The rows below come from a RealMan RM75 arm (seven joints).
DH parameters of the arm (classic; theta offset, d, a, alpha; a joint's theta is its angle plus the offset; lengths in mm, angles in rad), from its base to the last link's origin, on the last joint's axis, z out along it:
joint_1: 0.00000 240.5 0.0 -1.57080
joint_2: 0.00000 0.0 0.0 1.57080
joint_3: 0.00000 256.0 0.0 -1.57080
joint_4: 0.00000 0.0 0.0 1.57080
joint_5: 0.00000 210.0 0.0 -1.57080
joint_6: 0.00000 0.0 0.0 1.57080
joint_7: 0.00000 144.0 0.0 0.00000
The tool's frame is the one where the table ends.
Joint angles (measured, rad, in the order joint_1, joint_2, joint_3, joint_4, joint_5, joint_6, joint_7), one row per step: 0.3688 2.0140 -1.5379 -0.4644 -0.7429 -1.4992 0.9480; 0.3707 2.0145 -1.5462 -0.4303 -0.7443 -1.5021 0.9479; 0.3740 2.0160 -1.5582 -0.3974 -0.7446 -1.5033 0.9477; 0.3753 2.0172 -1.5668 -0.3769 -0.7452 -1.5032 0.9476; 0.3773 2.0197 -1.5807 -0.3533 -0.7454 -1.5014 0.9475; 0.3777 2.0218 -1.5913 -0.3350 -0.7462 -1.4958 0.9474; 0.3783 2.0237 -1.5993 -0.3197 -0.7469 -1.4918 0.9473; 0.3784 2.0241 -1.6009 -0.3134 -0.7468 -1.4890 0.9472
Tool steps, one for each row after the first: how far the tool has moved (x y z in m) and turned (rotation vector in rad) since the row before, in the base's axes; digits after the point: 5 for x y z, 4 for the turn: 0.00599 -0.00370 -0.00456 -0.0224 -0.0060 -0.0224; 0.00504 -0.00376 -0.00521 -0.0243 -0.0067 -0.0201; 0.00335 -0.00275 -0.00351 -0.0162 -0.0053 -0.0133; 0.00345 -0.00356 -0.00498 -0.0219 -0.0074 -0.0145; 0.00343 -0.00285 -0.00409 -0.0166 -0.0089 -0.0153; 0.00272 -0.00236 -0.00324 -0.0133 -0.0068 -0.0123; 0.00143 -0.00065 -0.00096 -0.0035 -0.0032 -0.0069
